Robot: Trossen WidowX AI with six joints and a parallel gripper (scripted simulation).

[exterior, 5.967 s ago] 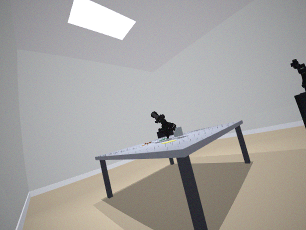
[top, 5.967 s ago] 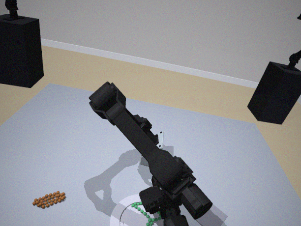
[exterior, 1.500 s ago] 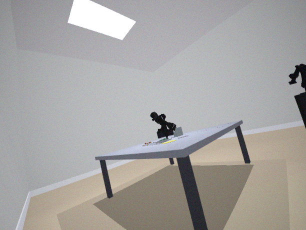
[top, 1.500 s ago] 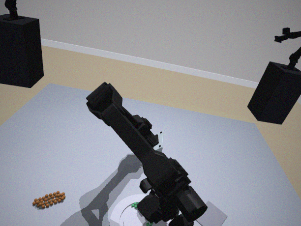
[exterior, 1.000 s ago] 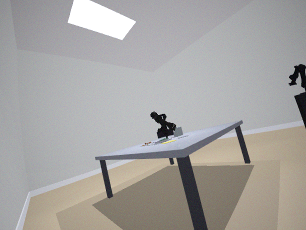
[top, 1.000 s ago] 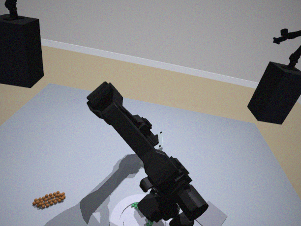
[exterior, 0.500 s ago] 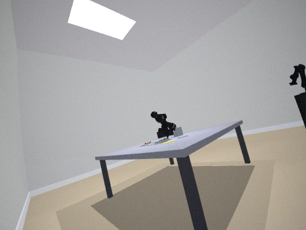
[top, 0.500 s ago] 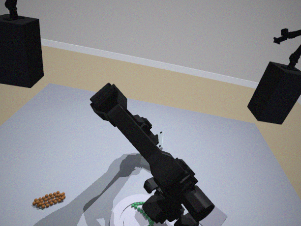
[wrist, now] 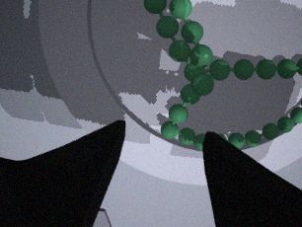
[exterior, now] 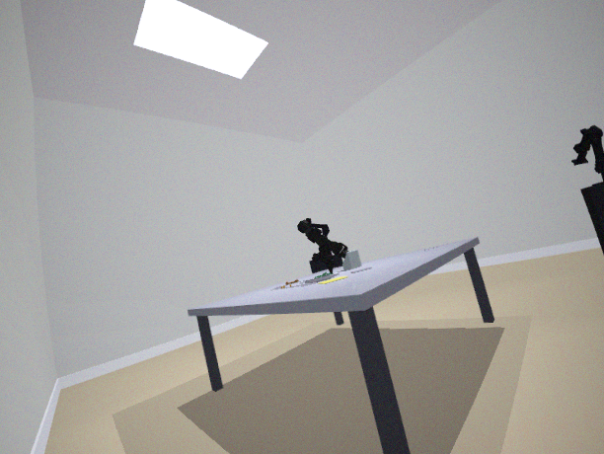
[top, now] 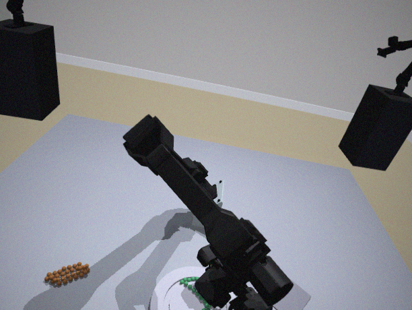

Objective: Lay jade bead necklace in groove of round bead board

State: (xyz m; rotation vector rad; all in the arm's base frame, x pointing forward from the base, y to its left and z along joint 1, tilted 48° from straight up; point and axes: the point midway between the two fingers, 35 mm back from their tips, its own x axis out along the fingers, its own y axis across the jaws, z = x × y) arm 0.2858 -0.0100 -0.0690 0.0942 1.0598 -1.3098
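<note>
My gripper tip is now 6 cm to the left of the round bead board, 1 cm short of it and 1 cm above it. Also, from my gripper tip: yellow strip (21 cm ahead, 16 cm to the left, 2 cm below); then flat grey square (17 cm to the left, 3 cm behind, 2 cm below).
</note>
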